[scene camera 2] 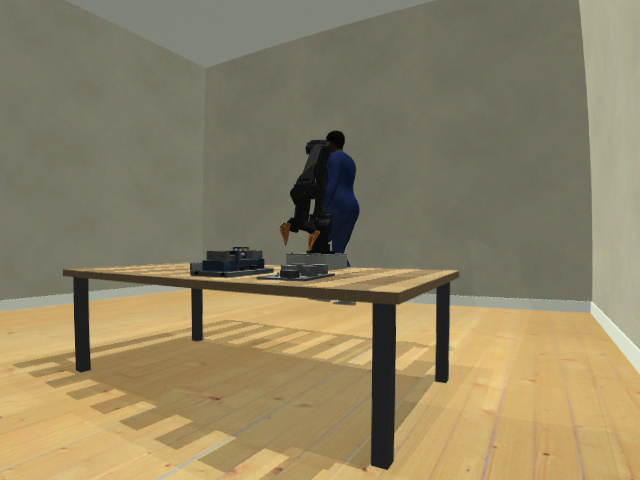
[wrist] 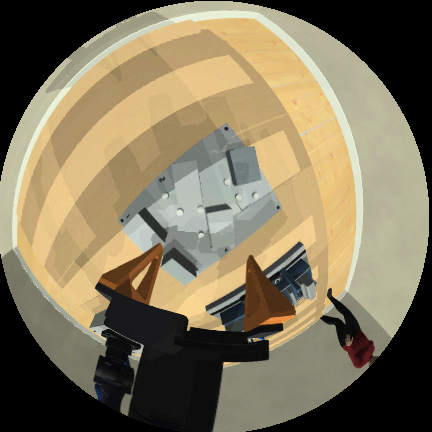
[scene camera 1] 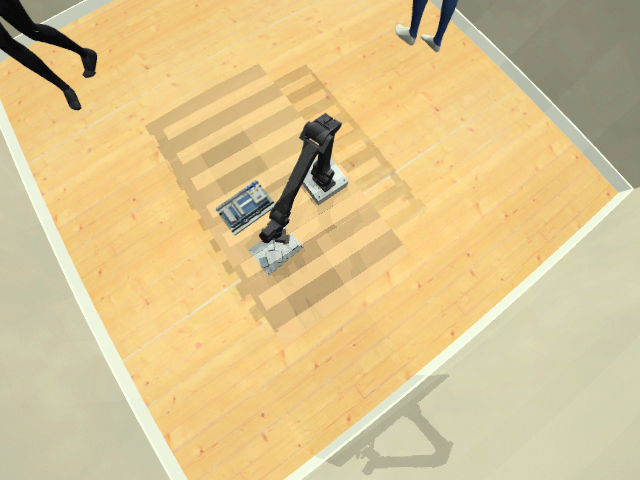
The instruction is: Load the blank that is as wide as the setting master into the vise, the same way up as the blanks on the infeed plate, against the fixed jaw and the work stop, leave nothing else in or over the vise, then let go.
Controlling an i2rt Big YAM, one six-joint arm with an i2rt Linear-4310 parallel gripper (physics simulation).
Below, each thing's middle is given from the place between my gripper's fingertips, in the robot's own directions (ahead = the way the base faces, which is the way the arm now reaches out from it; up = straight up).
My hand is 10 cm above the grey infeed plate (scene camera 1: 258, 248), 2 cm short of it and 1 cm to the right of it. Round my hand: dark grey block (wrist: 243, 166) 12 cm ahead, 9 cm below, 3 cm to the left.
